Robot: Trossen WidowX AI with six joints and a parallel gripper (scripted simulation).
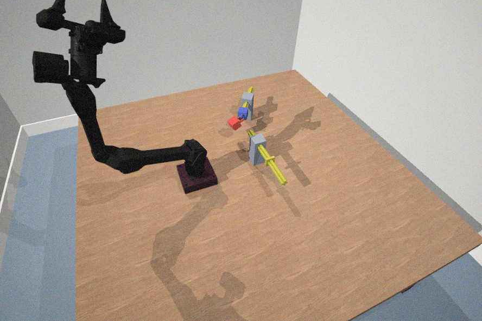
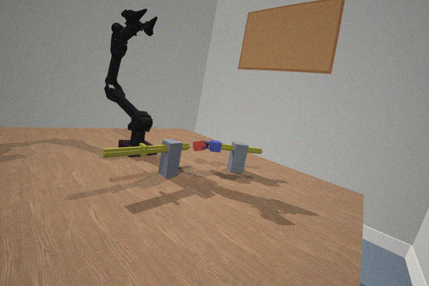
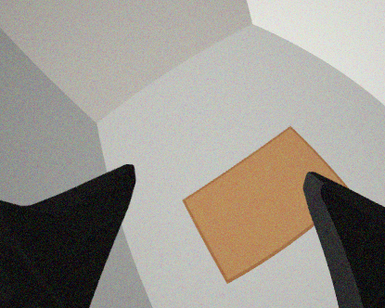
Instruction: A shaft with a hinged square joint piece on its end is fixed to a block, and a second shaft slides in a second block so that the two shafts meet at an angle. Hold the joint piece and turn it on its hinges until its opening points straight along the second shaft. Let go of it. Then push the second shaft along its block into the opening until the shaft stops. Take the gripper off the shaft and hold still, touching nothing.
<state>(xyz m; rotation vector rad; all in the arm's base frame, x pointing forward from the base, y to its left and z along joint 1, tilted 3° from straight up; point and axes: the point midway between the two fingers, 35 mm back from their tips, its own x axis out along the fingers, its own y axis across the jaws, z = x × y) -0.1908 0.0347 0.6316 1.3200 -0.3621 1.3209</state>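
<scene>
Right now my gripper tip is 440 mm short of the red joint piece, 60 mm to the right of it and 600 mm above it.
</scene>
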